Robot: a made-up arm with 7 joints.
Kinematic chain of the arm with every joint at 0, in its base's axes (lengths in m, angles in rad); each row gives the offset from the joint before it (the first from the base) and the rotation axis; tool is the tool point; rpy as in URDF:
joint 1: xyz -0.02 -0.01 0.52 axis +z
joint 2: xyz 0 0.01 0.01 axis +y
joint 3: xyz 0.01 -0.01 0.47 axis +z
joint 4: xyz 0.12 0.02 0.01 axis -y
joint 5: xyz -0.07 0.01 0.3 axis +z
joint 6: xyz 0 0.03 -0.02 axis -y
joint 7: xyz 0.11 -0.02 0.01 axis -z
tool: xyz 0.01 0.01 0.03 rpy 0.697 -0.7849 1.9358
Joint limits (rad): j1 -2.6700..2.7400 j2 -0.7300..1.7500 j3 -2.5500..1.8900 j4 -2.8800..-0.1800 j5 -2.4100..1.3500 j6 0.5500..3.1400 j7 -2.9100..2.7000
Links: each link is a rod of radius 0.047 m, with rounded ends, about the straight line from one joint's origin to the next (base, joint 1, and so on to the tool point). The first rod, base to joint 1, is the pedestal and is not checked.
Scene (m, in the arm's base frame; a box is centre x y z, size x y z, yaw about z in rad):
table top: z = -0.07
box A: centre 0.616 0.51 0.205 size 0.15 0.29 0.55 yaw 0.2
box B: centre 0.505 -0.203 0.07 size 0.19 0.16 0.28 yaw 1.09
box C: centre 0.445 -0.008 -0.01 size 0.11 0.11 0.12 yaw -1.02
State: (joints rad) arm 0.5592 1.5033 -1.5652 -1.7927 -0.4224 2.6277 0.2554
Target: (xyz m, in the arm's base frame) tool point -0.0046 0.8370 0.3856
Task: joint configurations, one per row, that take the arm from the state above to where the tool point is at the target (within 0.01 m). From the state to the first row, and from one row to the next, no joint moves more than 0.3 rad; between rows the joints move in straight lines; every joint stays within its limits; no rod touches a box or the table.
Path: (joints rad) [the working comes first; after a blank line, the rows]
Joints at the target: 1.8703 1.5194 -1.2600 -1.0446 -0.3356 2.5152 0.2864
Straight joint move there: touches box A.

1: 0.7727 1.4182 -1.5477 -1.6574 -0.3913 2.5673 0.2649
2: 0.9861 1.3332 -1.5302 -1.5221 -0.3601 2.5068 0.2744
3: 1.1996 1.2481 -1.5127 -1.3869 -0.3290 2.4464 0.2838
4: 1.4231 1.3385 -1.4285 -1.2728 -0.3312 2.4693 0.2847
5: 1.6467 1.4290 -1.3443 -1.1587 -0.3334 2.4923 0.2855
6: 1.8703 1.5194 -1.2600 -1.0446 -0.3356 2.5152 0.2864

